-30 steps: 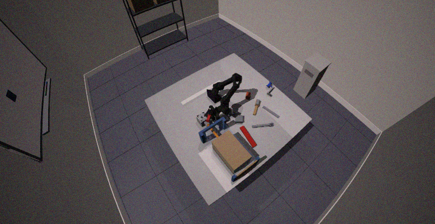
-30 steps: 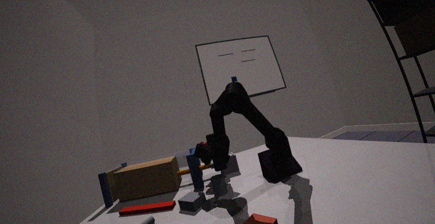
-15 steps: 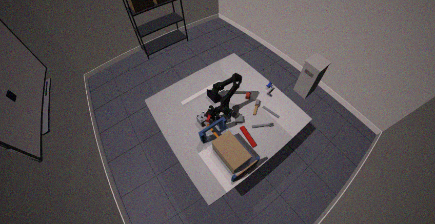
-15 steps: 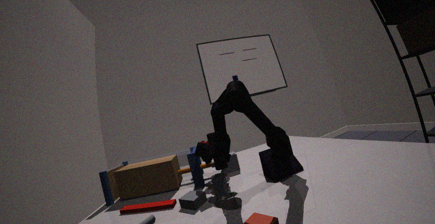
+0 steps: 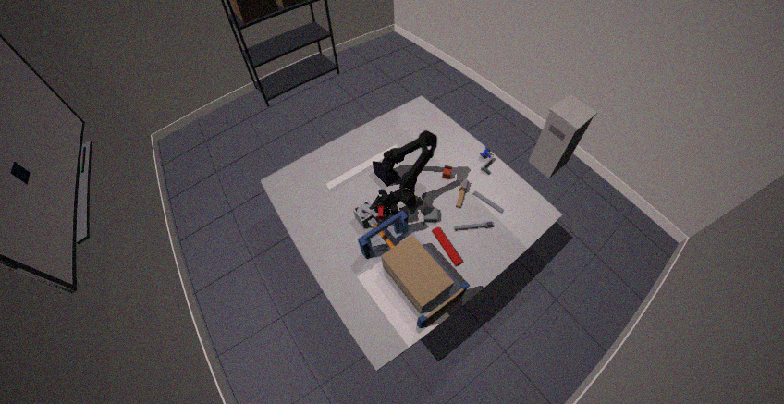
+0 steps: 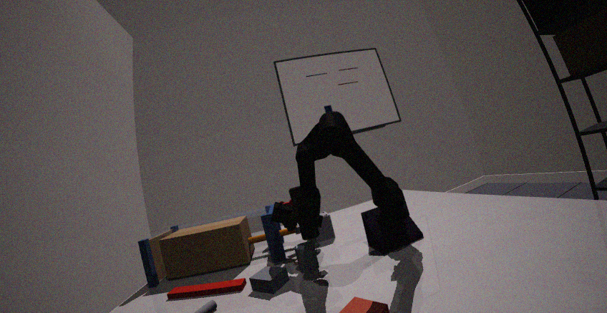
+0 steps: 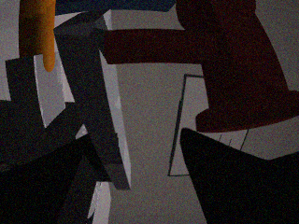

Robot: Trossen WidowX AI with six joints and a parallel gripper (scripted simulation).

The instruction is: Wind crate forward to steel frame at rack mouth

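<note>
Now: the winch handle with red knob 2 cm ahead of my gripper tip, 1 cm to the left of it and 1 cm below it. Also, from my gripper tip: grey block: 25 cm to the left, 19 cm ahead, 11 cm below; then blue frame: 11 cm ahead, 3 cm to the right, 2 cm below; then grey winch: 10 cm below, 6 cm behind, 1 cm to the right.
</note>
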